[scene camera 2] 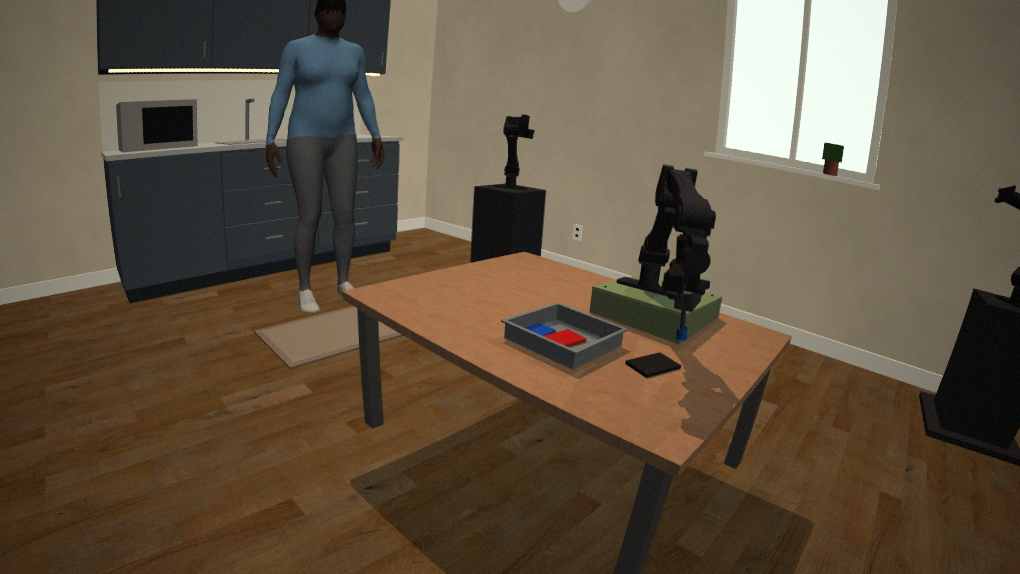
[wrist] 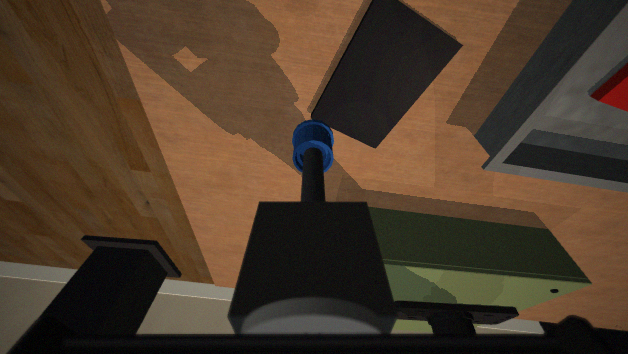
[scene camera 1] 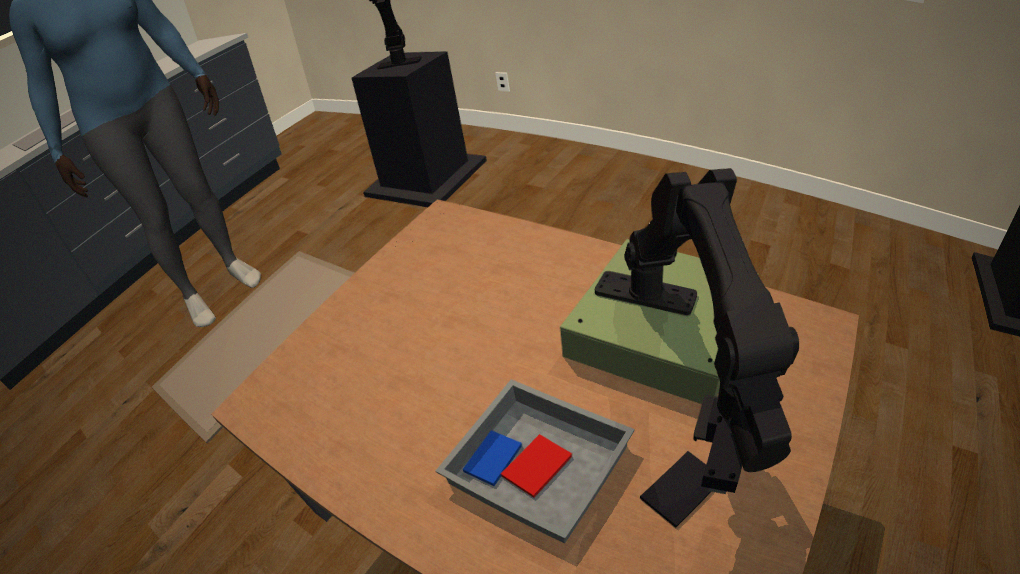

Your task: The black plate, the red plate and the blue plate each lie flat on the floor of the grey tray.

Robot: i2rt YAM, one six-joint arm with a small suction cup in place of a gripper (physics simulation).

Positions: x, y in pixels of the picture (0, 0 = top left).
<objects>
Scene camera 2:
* suction cup: 681, 335
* black plate: 651, 365, on the table
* grey tray: 602, 336
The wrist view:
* suction cup: 310, 131
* black plate: 391, 60
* grey tray: 546, 126
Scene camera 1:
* black plate: 678, 491
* blue plate: 493, 456, on the grey tray
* red plate: 542, 459, on the grey tray
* grey tray: 519, 412
</objects>
